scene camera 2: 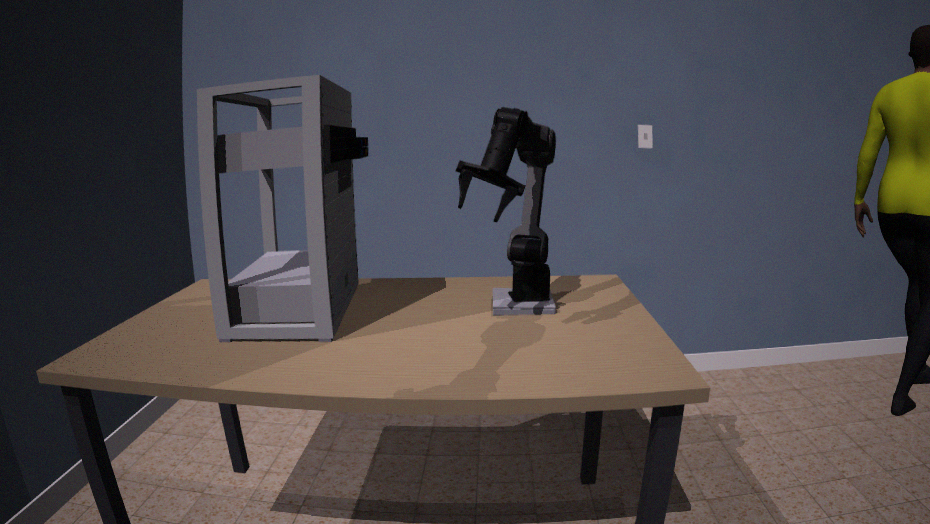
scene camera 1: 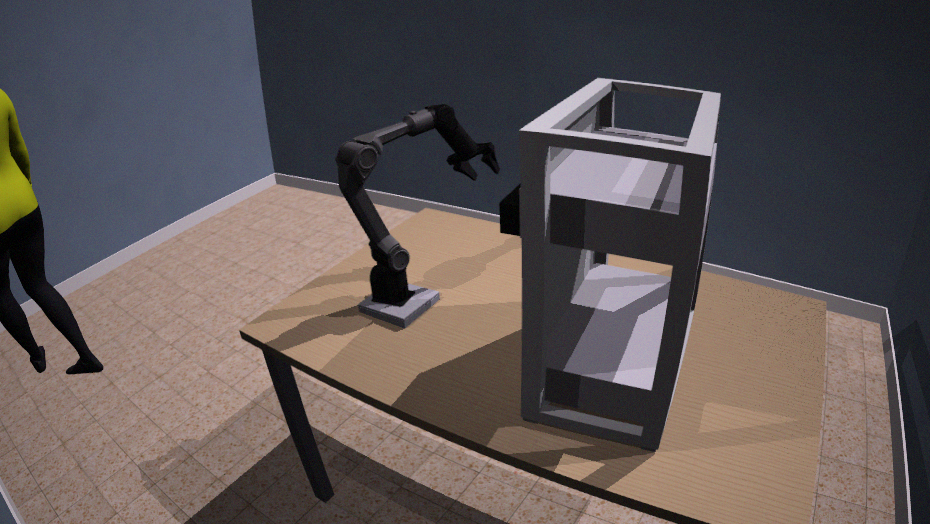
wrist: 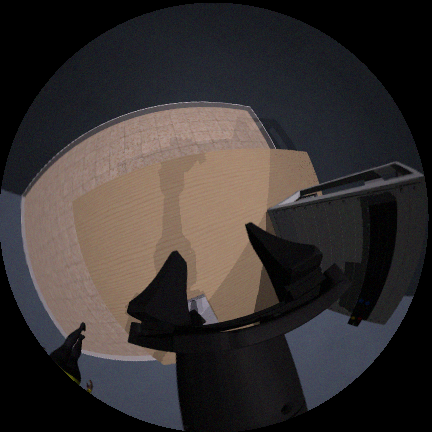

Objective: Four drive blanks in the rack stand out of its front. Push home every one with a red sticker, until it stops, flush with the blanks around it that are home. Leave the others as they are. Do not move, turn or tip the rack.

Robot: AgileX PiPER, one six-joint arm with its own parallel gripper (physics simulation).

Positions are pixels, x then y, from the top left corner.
Labels:
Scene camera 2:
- gripper: 478, 213
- grey rack: 316, 285
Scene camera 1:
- gripper: 486, 174
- grey rack: 610, 340
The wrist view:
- gripper: 212, 245
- grey rack: 337, 223

